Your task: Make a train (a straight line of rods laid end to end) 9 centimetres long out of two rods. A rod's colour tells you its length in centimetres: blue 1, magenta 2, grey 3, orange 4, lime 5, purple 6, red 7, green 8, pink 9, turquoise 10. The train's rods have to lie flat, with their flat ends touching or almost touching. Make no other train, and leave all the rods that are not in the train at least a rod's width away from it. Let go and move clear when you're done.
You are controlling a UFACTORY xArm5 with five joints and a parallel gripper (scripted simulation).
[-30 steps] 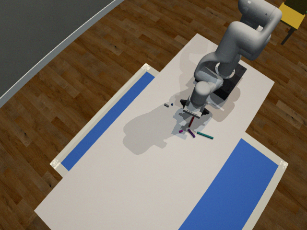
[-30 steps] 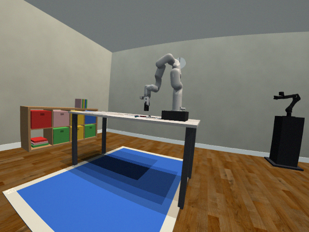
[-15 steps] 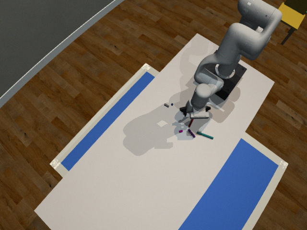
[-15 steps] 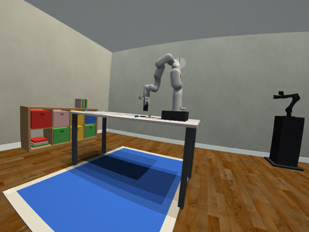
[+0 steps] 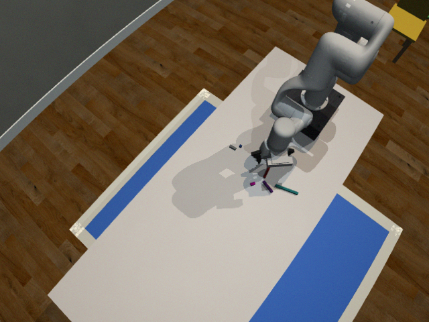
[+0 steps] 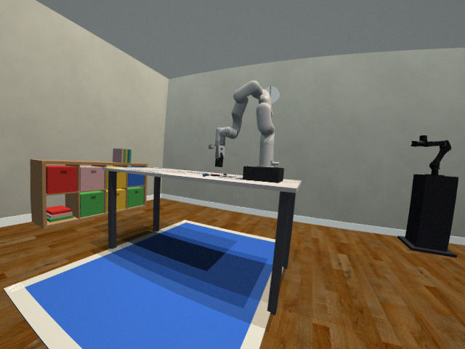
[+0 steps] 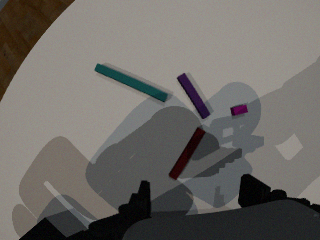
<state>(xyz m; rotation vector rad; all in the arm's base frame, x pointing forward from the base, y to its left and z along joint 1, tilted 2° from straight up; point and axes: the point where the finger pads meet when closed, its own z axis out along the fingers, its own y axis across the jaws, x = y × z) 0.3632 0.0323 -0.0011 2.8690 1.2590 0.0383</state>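
The magenta rod is 100 mm ahead of my hand, 70 mm below it and 10 mm to the left of it. Also, from my hand: turquoise rod: 130 mm to the left, 70 mm below, 30 mm ahead; red rod: 70 mm below, 20 mm to the left, 20 mm ahead; purple rod: 70 mm below, 70 mm ahead, 60 mm to the left.
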